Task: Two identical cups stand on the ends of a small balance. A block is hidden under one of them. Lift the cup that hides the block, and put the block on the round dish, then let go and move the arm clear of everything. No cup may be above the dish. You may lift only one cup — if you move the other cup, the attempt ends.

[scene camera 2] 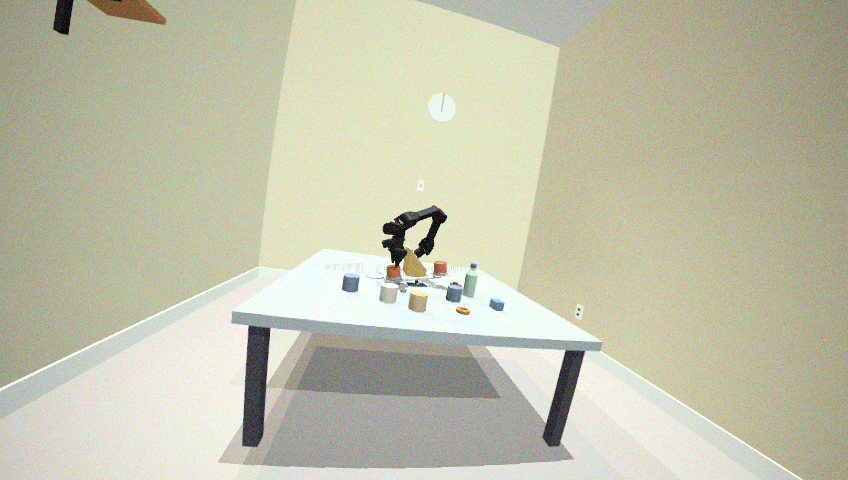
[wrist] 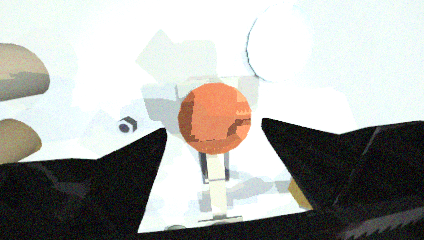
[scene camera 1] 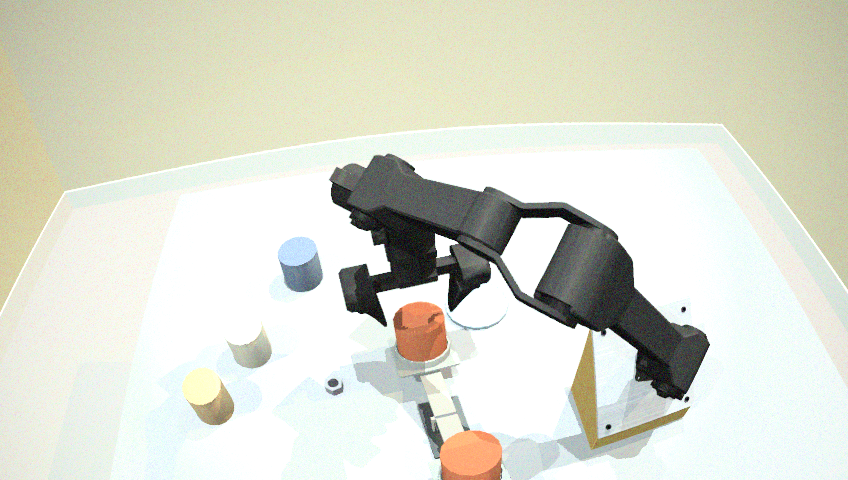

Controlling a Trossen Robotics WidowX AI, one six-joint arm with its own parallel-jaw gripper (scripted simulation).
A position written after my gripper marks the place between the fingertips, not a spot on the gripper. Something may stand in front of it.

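You'd see my gripper (scene camera 1: 417, 317), which is also there in the wrist view (wrist: 214, 127), and it's open with nothing in it. There's a round dish (scene camera 1: 486, 306) here too, plus an orange cup (scene camera 1: 419, 326). I can see a cream cylinder (scene camera 1: 244, 333) and a yellow cylinder (scene camera 1: 203, 389) as well, and then there's a small balance (wrist: 215, 163).
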